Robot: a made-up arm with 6 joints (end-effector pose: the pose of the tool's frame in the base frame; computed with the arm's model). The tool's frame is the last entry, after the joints. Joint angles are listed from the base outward.
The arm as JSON. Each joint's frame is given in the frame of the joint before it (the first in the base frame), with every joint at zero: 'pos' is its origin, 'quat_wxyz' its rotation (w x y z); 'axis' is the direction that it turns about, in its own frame. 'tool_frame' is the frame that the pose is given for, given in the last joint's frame.
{
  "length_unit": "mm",
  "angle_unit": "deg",
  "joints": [
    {
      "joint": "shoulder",
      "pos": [
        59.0,
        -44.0,
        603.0
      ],
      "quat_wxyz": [
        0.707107,
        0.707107,
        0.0,
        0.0
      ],
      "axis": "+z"
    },
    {
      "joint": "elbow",
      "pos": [
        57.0,
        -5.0,
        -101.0
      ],
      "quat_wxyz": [
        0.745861,
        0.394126,
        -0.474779,
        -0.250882
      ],
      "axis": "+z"
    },
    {
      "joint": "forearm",
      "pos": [
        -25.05,
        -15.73,
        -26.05
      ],
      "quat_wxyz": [
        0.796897,
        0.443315,
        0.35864,
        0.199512
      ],
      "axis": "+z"
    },
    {
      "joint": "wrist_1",
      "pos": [
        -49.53,
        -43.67,
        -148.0
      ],
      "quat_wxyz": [
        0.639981,
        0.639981,
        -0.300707,
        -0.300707
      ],
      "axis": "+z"
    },
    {
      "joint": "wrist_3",
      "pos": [
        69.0,
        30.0,
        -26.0
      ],
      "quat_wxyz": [
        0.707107,
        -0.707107,
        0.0,
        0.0
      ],
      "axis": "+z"
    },
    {
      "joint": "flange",
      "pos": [
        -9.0,
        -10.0,
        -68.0
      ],
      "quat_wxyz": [
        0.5,
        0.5,
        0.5,
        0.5
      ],
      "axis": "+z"
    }
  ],
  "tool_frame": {
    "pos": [
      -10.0,
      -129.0,
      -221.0
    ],
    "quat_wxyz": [
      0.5,
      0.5,
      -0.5,
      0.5
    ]
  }
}
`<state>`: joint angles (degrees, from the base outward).
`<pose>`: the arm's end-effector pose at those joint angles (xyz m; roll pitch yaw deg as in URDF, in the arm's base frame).
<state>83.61 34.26 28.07 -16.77 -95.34 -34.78</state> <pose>-0.2394 0.1283 0.5293 -139.41 -33.15 55.94</pose>
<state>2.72 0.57 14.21 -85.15 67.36 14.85</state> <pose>0.0234 0.3708 0.7426 102.73 -22.42 -103.60</pose>
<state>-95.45 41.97 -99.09 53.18 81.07 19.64</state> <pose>0.1313 0.3622 0.7800 138.30 83.03 -149.58</pose>
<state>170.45 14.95 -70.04 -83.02 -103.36 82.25</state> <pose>-0.1862 0.0893 0.2238 -165.10 -12.09 19.00</pose>
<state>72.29 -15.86 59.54 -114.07 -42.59 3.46</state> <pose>0.0161 0.1105 0.5315 143.42 -40.08 142.98</pose>
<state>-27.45 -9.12 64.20 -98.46 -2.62 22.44</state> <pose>0.0635 0.2069 0.6056 -39.59 -61.94 1.00</pose>
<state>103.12 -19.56 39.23 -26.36 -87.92 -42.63</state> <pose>-0.1519 -0.0938 0.4644 -167.55 -30.74 112.70</pose>
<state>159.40 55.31 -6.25 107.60 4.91 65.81</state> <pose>-0.2038 0.2604 0.4542 137.41 -28.35 -59.10</pose>
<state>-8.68 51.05 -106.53 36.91 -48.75 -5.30</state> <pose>0.2588 0.3537 0.7966 77.42 38.01 175.26</pose>
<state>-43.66 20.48 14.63 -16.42 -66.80 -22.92</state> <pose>0.1690 0.0941 0.8815 -17.75 32.40 58.19</pose>
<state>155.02 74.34 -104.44 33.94 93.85 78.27</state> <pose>0.2295 0.3262 0.5474 153.79 -7.01 -175.39</pose>
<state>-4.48 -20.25 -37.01 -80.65 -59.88 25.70</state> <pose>0.1583 -0.1910 0.6946 -58.16 -50.17 131.09</pose>
